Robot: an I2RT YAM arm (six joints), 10 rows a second.
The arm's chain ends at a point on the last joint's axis. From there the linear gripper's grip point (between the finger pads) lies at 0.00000 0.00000 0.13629 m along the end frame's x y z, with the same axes.
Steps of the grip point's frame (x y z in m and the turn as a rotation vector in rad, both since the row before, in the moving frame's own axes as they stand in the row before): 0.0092, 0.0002, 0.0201, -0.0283, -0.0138, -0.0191; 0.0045, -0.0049, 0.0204, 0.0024, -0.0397, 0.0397; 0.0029, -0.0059, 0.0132, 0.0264, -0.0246, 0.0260; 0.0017, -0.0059, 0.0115, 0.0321, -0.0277, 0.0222; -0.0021, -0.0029, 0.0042, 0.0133, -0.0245, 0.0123; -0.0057, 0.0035, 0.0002, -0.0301, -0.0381, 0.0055
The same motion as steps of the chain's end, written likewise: 0.0110, -0.0037, 0.0202, -0.0283, -0.0138, -0.0191; 0.0099, -0.0045, 0.0205, 0.0024, -0.0397, 0.0397; 0.0062, -0.0023, 0.0133, 0.0264, -0.0246, 0.0260; 0.0054, -0.0015, 0.0116, 0.0321, -0.0277, 0.0222; 0.0012, -0.0011, 0.0043, 0.0133, -0.0245, 0.0123; -0.0005, -0.0006, 0.0004, -0.0301, -0.0381, 0.0055
